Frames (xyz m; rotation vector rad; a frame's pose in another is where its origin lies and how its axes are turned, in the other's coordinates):
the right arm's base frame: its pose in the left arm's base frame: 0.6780 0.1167 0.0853 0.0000 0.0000 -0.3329
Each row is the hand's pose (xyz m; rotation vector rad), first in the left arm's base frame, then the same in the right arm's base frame.
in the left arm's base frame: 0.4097 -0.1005 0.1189 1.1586 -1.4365 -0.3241
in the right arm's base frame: -0.1826 -0.2930 0.0336 1.3722 -1.2172 -0.0908
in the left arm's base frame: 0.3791 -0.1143 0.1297 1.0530 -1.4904 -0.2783
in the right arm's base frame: -0.2070 -0.3160 0.0444 1.2793 -1.2892 -0.0428
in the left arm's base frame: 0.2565 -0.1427 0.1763 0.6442 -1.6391 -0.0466
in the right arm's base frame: -0.3136 -0.3829 0.0910 0.9088 -1.5130 0.1953
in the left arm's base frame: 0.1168 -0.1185 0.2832 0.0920 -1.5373 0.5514
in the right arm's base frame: -0.4535 -0.4057 0.1979 0.3524 -1.5310 0.8138
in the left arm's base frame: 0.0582 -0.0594 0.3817 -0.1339 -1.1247 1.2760
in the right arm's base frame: -0.5282 -0.3690 0.2964 0.0566 -1.1798 1.5696
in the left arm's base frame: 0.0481 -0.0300 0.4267 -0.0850 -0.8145 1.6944
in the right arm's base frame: -0.5474 -0.3445 0.3414 0.0540 -0.8638 2.0062
